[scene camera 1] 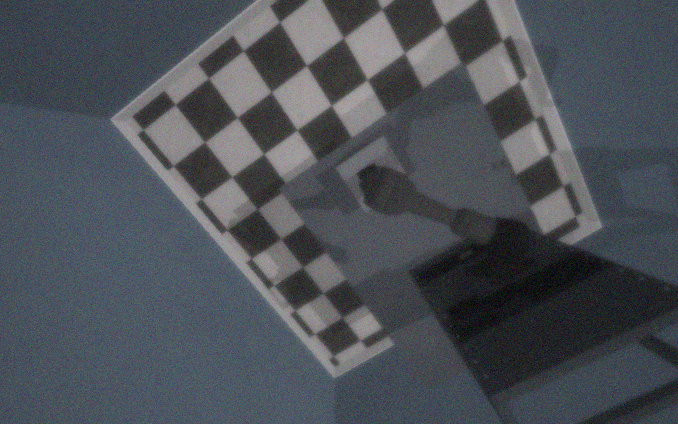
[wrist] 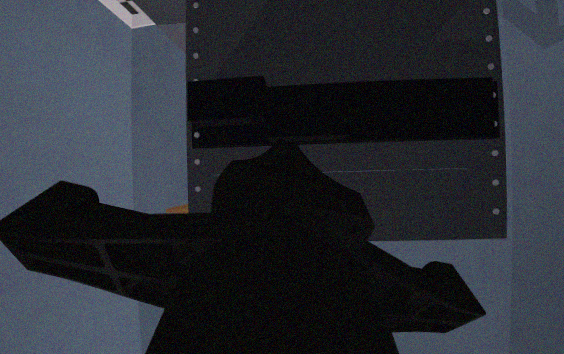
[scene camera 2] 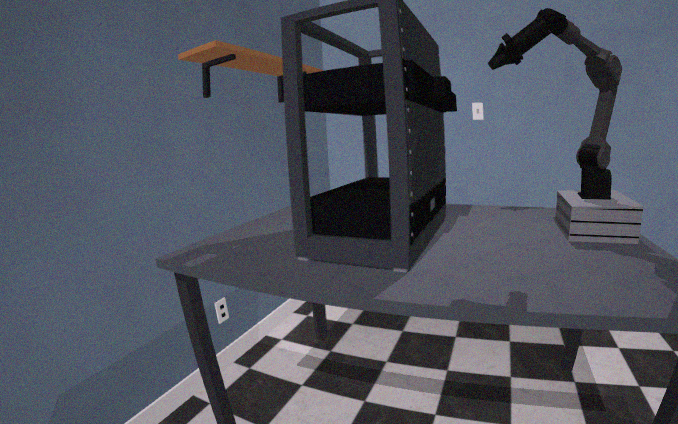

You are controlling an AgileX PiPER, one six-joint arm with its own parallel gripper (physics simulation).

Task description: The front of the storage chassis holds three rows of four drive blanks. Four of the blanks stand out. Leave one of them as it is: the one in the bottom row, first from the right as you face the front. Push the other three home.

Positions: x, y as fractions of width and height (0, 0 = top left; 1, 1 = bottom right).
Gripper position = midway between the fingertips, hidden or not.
Observation:
In view: the gripper (scene camera 2: 0.72, 0.16) and a rack (scene camera 2: 0.60, 0.49).
The rack is seen too in scene camera 1 (scene camera 1: 0.85, 0.73) and in the wrist view (wrist: 0.65, 0.26). The gripper also shows in the wrist view (wrist: 0.50, 0.43).

